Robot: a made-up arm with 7 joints. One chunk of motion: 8 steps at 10 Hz.
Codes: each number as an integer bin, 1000 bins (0 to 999) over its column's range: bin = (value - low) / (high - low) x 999, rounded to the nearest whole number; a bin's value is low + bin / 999 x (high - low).
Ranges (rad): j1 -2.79..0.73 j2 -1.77..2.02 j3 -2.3..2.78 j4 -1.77..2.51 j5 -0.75..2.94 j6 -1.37..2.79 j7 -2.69..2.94
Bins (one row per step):
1: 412 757 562 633 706 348 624
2: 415 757 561 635 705 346 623
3: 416 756 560 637 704 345 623
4: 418 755 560 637 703 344 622
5: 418 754 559 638 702 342 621
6: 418 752 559 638 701 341 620
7: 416 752 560 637 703 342 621
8: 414 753 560 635 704 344 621
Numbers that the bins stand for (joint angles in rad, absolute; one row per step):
1: -1.3383 1.1019 0.5578 0.9420 1.8577 0.0791 0.8266
2: -1.3277 1.1019 0.5527 0.9505 1.8541 0.0708 0.8210
3: -1.3242 1.0981 0.5476 0.9591 1.8504 0.0666 0.8210
4: -1.3172 1.0943 0.5476 0.9591 1.8467 0.0625 0.8154
5: -1.3172 1.0905 0.5426 0.9634 1.8430 0.0541 0.8097
6: -1.3172 1.0829 0.5426 0.9634 1.8393 0.0500 0.8041
7: -1.3242 1.0829 0.5476 0.9591 1.8467 0.0541 0.8097
8: -1.3313 1.0867 0.5476 0.9505 1.8504 0.0625 0.8097

